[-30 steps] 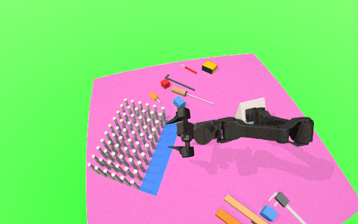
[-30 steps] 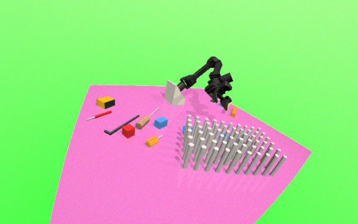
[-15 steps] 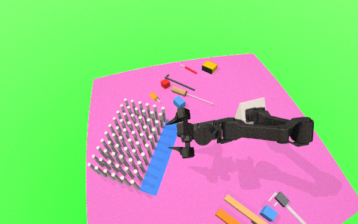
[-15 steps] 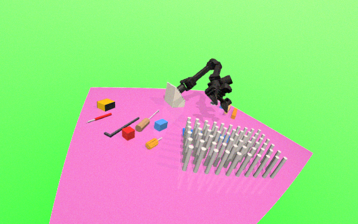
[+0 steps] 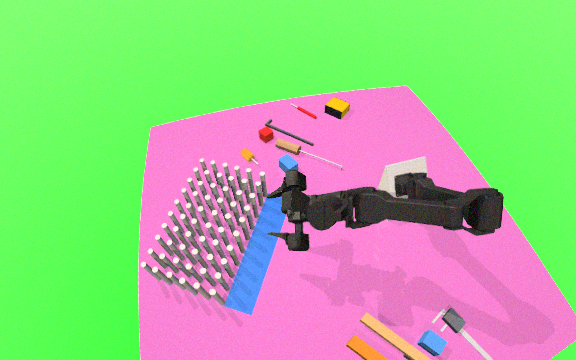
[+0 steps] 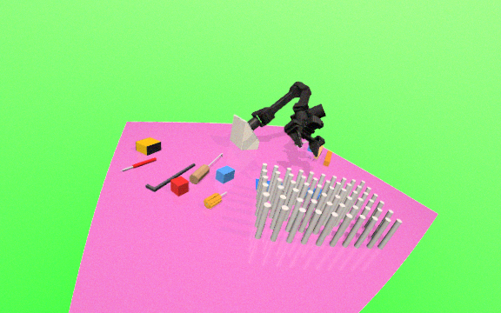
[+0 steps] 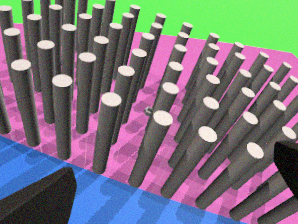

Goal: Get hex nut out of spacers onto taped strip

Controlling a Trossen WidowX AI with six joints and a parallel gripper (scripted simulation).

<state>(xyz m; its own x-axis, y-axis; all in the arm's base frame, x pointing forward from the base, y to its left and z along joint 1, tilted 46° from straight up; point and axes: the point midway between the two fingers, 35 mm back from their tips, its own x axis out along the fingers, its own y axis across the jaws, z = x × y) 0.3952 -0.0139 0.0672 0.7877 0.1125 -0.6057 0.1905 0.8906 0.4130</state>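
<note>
The wooden-handled tool is 280 mm to the right of my gripper tip, 220 mm behind it and 140 mm below it. Also, from my gripper tip: red cube: 440 mm to the right, 140 mm below, 70 mm behind; then blue taped strip: 160 mm below, 40 mm ahead, 10 mm to the left; then orange-handled tool: 340 mm to the right, 140 mm below, 10 mm ahead.
</note>
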